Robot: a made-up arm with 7 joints. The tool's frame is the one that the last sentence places.
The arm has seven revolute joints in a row. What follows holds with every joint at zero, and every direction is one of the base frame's.
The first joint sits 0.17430 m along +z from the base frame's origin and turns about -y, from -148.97 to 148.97 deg.
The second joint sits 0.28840 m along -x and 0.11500 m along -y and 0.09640 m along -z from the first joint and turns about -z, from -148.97 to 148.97 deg.
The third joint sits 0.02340 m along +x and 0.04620 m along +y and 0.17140 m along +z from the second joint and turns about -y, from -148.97 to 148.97 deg.
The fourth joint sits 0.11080 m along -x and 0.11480 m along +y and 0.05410 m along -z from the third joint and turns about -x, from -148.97 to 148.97 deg.
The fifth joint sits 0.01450 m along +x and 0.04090 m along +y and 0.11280 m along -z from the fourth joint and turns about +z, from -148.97 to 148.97 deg.
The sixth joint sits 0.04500 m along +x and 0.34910 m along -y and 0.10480 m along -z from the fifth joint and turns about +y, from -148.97 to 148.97 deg.
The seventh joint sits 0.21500 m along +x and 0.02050 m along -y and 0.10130 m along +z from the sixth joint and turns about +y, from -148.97 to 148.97 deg.
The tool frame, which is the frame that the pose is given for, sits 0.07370 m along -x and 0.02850 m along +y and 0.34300 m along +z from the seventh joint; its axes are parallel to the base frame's.
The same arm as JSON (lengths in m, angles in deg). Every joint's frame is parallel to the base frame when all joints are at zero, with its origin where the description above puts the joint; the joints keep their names.
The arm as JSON. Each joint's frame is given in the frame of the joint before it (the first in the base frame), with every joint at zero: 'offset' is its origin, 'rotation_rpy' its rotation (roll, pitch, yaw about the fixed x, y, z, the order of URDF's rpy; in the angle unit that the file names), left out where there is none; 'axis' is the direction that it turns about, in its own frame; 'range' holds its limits. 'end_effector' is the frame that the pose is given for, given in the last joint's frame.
{
  "length_unit": "m",
  "angle_unit": "deg",
  "chain": [
    {
      "id": "joint 1",
      "offset": [
        0.0,
        0.0,
        0.1743
      ],
      "axis": "-y",
      "range": [
        -148.97,
        148.97
      ]
    },
    {
      "id": "joint 2",
      "offset": [
        -0.2884,
        -0.115,
        -0.0964
      ],
      "axis": "-z",
      "range": [
        -148.97,
        148.97
      ]
    },
    {
      "id": "joint 3",
      "offset": [
        0.0234,
        0.0462,
        0.1714
      ],
      "axis": "-y",
      "range": [
        -148.97,
        148.97
      ]
    },
    {
      "id": "joint 4",
      "offset": [
        -0.1108,
        0.1148,
        -0.0541
      ],
      "axis": "-x",
      "range": [
        -148.97,
        148.97
      ]
    },
    {
      "id": "joint 5",
      "offset": [
        0.0145,
        0.0409,
        -0.1128
      ],
      "axis": "+z",
      "range": [
        -148.97,
        148.97
      ]
    },
    {
      "id": "joint 6",
      "offset": [
        0.045,
        -0.3491,
        -0.1048
      ],
      "axis": "+y",
      "range": [
        -148.97,
        148.97
      ]
    },
    {
      "id": "joint 7",
      "offset": [
        0.215,
        -0.0205,
        0.1013
      ],
      "axis": "+y",
      "range": [
        -148.97,
        148.97
      ]
    }
  ],
  "end_effector": {
    "offset": [
      -0.0737,
      0.0285,
      0.343
    ]
  }
}

